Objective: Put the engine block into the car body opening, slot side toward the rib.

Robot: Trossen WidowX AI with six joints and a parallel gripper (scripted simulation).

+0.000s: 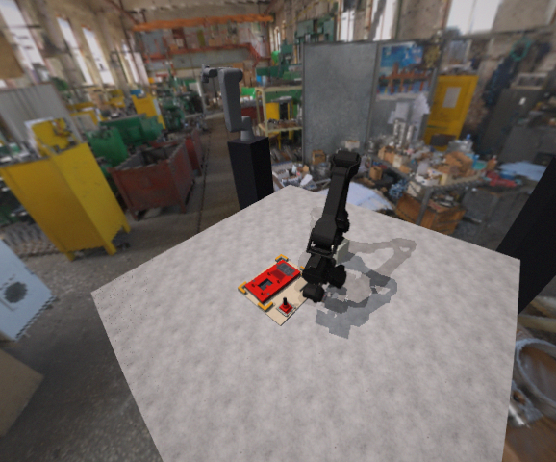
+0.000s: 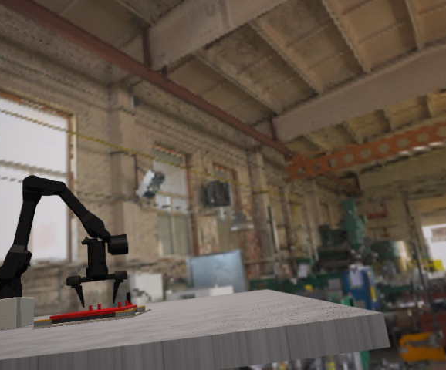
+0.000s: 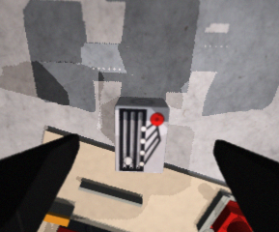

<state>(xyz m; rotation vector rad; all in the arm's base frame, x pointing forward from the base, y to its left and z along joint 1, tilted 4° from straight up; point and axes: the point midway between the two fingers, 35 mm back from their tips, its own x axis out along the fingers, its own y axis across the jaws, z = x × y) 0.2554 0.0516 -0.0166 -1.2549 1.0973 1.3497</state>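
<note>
My gripper tip is 1 cm past the grey engine block and 2 cm above it. Round my gripper tip: beige base plate 3 cm ahead, 17 cm to the right, 2 cm below.
</note>
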